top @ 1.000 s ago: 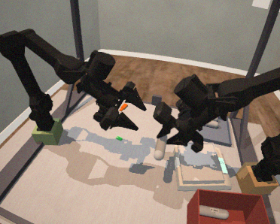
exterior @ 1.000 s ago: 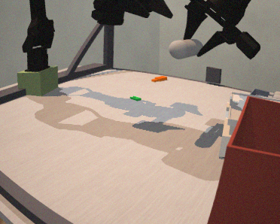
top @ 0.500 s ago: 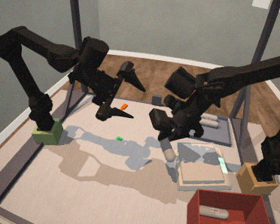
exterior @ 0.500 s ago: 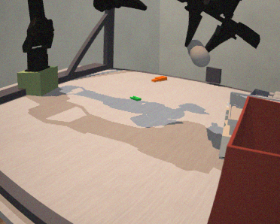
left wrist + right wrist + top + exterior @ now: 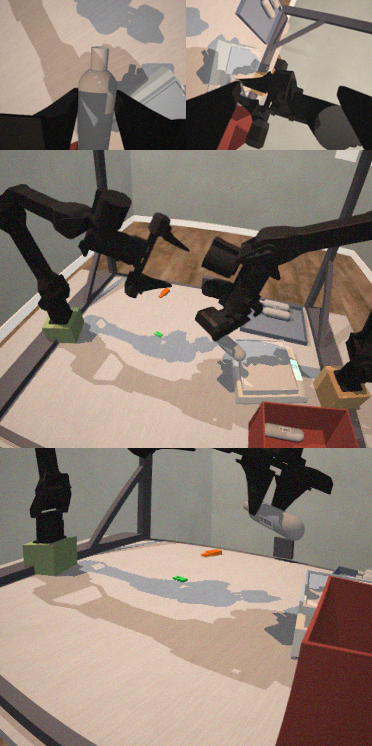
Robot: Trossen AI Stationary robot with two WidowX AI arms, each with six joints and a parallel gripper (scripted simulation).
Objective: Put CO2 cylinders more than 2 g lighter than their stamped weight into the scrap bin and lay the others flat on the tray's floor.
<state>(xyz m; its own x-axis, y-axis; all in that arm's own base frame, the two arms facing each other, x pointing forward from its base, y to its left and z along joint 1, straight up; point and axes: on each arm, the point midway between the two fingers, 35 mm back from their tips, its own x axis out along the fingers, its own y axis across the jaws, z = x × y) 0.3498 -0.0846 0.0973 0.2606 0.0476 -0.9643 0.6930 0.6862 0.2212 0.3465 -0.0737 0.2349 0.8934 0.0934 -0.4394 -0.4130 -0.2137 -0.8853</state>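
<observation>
Right now the scale platform is 2 cm behind my left hand, 13 cm to the left of it and 13 cm below it. Also, from my left hand: scale: 2 cm behind, 14 cm to the left, 14 cm below; small green piece: 9 cm behind, 20 cm to the right, 18 cm below; red scrap bin: 20 cm ahead, 22 cm to the left, 15 cm below.
</observation>
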